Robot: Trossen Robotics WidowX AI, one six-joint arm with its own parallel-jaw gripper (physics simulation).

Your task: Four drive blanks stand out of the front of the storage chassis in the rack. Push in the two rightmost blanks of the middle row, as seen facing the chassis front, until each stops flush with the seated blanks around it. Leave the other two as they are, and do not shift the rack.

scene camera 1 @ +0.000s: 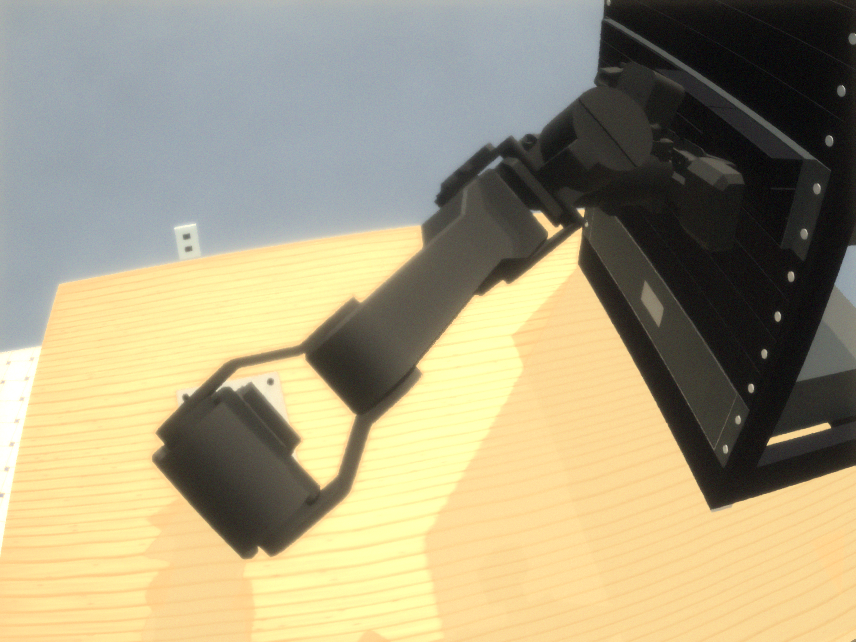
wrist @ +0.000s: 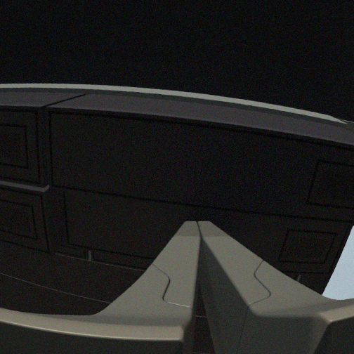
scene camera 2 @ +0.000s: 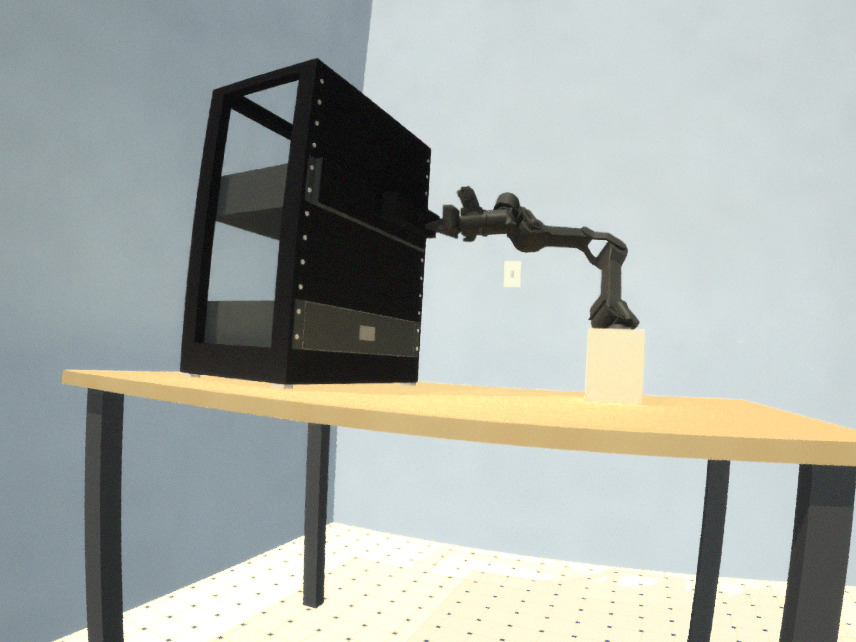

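Where they show: gripper, fingertip midpoint: (scene camera 1: 733, 169) (scene camera 2: 425, 226); arm's base, origin of the base link: (scene camera 2: 617, 353).
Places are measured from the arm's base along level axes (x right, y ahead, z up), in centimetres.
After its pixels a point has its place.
Note:
The storage chassis (scene camera 1: 750, 127) @(x 3.4, y 47.2, z 32.6 cm) (scene camera 2: 255, 186) @(x -33.8, y 66.1, z 29.1 cm) (wrist: 200, 112) sits in the black rack (scene camera 1: 724, 483) @(x 13.1, y 50.0, z -4.2 cm) (scene camera 2: 286, 276) @(x -37.3, y 52.9, z 10.0 cm). In the wrist view, a wide dark upper blank (wrist: 165, 155) has a dark lower blank (wrist: 120, 220) beneath it. The lower blank's left edge is offset inward, and no lit ledge shows between these two. At the left, a lit ledge divides another upper blank (wrist: 17, 145) from another lower blank (wrist: 17, 217). My gripper (scene camera 2: 431, 225) @(x 3.8, y 45.8, z 28.6 cm) (wrist: 195, 232) is shut and empty, its tips over the lower blank's upper part; contact cannot be told. The arm hides much of the chassis front in scene camera 1.
A grey lower panel with a pale label (scene camera 1: 652, 304) @(x -12.0, y 50.4, z 1.7 cm) (scene camera 2: 367, 333) @(x -12.2, y 50.4, z 1.7 cm) lies below the chassis. The rack stands on the wooden table (scene camera 1: 387, 497) @(x 1.3, y 15.1, z -9.8 cm) (scene camera 2: 525, 418) @(x -46.3, y 6.9, z -9.7 cm). The arm's base stands on a white block (scene camera 2: 614, 366) @(x -4.4, y 0.1, z -2.6 cm). Blue wall (wrist: 345, 265) shows beyond the chassis's right side.

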